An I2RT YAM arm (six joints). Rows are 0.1 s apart.
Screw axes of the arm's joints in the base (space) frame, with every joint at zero. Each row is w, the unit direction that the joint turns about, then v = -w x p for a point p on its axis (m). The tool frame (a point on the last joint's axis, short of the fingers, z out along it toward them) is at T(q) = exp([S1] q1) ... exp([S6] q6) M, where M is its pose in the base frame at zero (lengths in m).
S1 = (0, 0, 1, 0, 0, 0)
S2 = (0, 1, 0, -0.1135, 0, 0.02)
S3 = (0, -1, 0, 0.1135, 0, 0.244)
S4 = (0, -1, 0, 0.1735, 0, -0.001)
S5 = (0, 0, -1, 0, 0.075, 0)
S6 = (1, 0, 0, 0, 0.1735, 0)
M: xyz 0.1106 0 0.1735 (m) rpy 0 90 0 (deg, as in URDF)
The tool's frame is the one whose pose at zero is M.
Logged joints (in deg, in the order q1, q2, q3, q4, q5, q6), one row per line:
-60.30 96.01 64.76 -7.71 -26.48 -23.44
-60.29 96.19 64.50 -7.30 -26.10 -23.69
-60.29 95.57 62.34 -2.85 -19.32 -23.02
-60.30 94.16 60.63 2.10 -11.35 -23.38
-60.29 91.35 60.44 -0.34 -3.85 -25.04
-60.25 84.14 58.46 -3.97 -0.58 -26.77
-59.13 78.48 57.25 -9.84 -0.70 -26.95
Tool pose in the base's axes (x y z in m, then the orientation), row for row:
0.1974 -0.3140 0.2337 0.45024 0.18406 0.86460 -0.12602
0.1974 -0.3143 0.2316 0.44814 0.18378 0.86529 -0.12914
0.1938 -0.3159 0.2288 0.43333 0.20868 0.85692 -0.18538
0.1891 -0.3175 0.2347 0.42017 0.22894 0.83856 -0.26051
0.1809 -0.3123 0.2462 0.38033 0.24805 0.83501 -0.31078
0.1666 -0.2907 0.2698 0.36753 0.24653 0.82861 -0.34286
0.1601 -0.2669 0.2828 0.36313 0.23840 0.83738 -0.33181
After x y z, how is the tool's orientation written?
As a quaternion, w x y z.
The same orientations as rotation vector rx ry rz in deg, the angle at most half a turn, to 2 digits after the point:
26.07 122.47 -17.85
26.06 122.69 -18.31
29.79 122.32 -26.46
32.88 120.42 -37.41
36.29 122.15 -45.46
36.28 121.95 -50.46
35.16 123.50 -48.94

